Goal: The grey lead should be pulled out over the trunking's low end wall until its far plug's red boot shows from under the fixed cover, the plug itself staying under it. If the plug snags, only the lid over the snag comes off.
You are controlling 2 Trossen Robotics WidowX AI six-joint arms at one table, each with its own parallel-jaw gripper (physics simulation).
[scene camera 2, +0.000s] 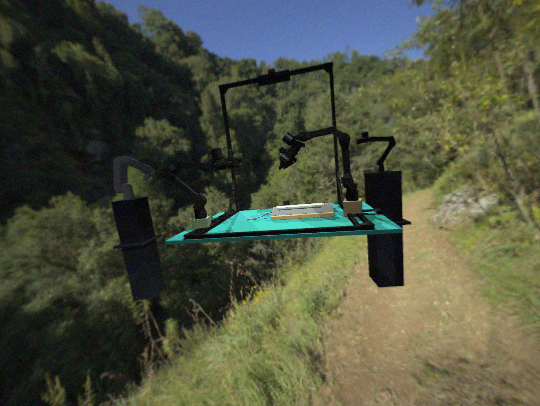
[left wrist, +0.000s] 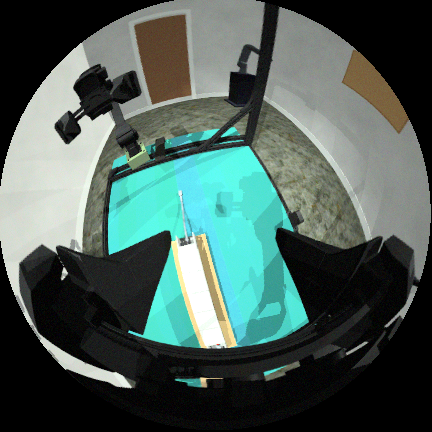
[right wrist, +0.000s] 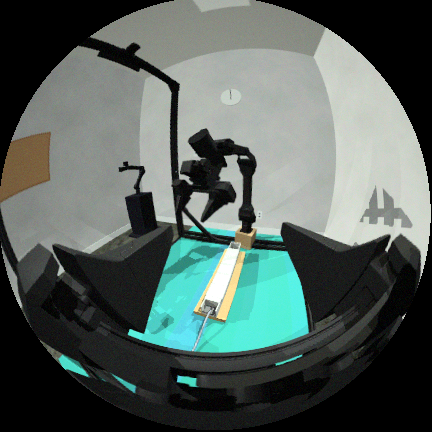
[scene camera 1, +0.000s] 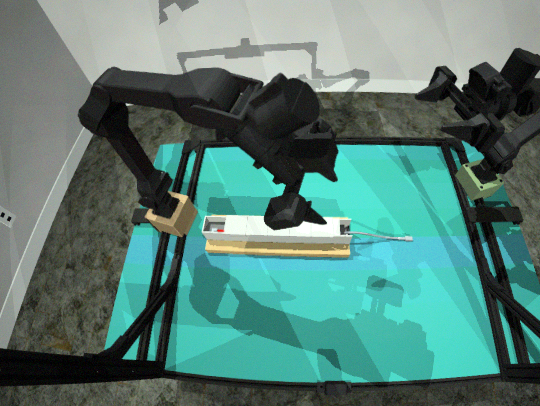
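Seen in the pictures: left gripper, fingertip midpoint: (scene camera 2: 281, 169) (left wrist: 224, 235) (right wrist: 187, 217) (scene camera 1: 330, 201); right gripper, fingertip midpoint: (scene camera 2: 249, 160) (left wrist: 86, 112) (right wrist: 228, 229) (scene camera 1: 428, 111); left arm's base at its link origin: (scene camera 2: 352, 199) (left wrist: 216, 383) (right wrist: 245, 229) (scene camera 1: 165, 206); right arm's base at its link origin: (scene camera 2: 200, 217) (left wrist: 134, 150) (scene camera 1: 483, 173).
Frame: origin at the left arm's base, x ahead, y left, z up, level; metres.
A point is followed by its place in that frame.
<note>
The white trunking (scene camera 1: 240, 239) @[z -0.058, x 0.224, y -0.013 m] (scene camera 2: 300, 210) @[z -0.047, x 0.314, y 0.060 m] lies lengthwise on a wooden board (scene camera 1: 280, 252) @[z -0.071, x 0.337, y -0.015 m] (right wrist: 237, 280) @[z -0.071, x 0.311, y 0.091 m], white lids (scene camera 1: 256, 225) (left wrist: 201, 295) (right wrist: 224, 275) in a row on top. The grey lead (scene camera 1: 375, 235) @[z -0.067, x 0.575, y 0.097 m] (left wrist: 183, 215) @[z -0.067, x 0.575, y 0.096 m] (right wrist: 201, 330) @[z -0.063, x 0.565, y 0.097 m] runs out over its right end in scene camera 1 to a pale plug (scene camera 1: 409, 239) @[z -0.086, x 0.677, y 0.119 m] (left wrist: 180, 193) @[z -0.086, x 0.670, y 0.118 m] on the mat. A small red piece (scene camera 1: 220, 230) @[z -0.059, x 0.159, y -0.003 m] shows in the open left compartment, against the cover's edge. My left gripper (scene camera 1: 330, 201) @[z 0.230, x 0.443, y -0.008 m] (scene camera 2: 282, 164) @[z 0.230, x 0.443, y -0.008 m] (left wrist: 224, 235) @[z 0.230, x 0.443, y -0.008 m] is open and empty, high above the trunking, hiding part of it. My right gripper (scene camera 1: 430, 113) @[z 0.307, x 0.583, y 0.175 m] is open and empty, off to the right, well above the table.
A black frame (scene camera 1: 167, 310) (left wrist: 106, 215) borders the turquoise table, with a blue band across it. The tan base block (scene camera 1: 182, 215) @[z -0.020, x 0.050, y -0.004 m] (right wrist: 245, 239) @[z -0.034, x 0.050, y 0.019 m] of my left arm stands beyond the trunking's left end. The green base block (scene camera 1: 477, 182) @[z -0.017, x 0.856, y 0.319 m] (left wrist: 138, 156) @[z -0.026, x 0.842, y 0.327 m] of my right arm stands at the right edge.
</note>
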